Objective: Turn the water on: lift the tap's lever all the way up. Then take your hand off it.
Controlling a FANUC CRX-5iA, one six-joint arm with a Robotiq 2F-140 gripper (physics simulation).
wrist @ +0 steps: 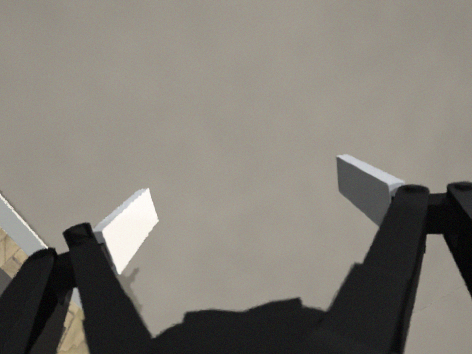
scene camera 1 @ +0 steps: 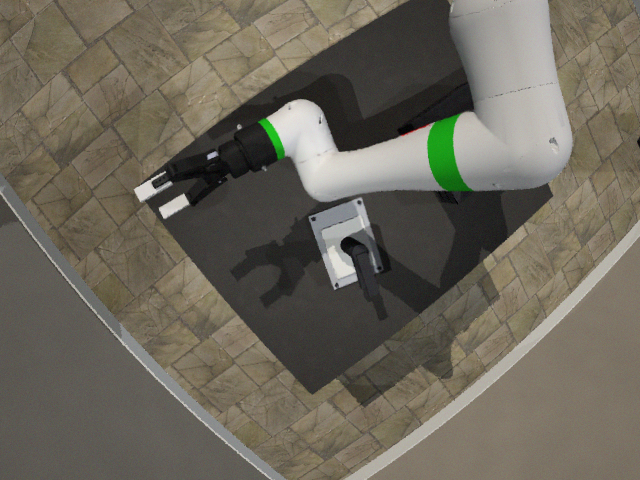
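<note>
The tap is a dark piece on a pale block and a light grey plate, right of the middle of the scene view. Its dark arm points toward the bottom of that view, slightly right; seen from above, I cannot tell the lever from the spout or how high the lever is. The tap does not show in the wrist view. My gripper is open with nothing between its white fingertips. It is well to the left of the tap, apart from it, near the left corner of the dark mat.
The dark mat lies on a stone-tiled top with a pale raised edge. The white robot arm passes just above the plate in the scene view. Plain grey floor fills most of the wrist view.
</note>
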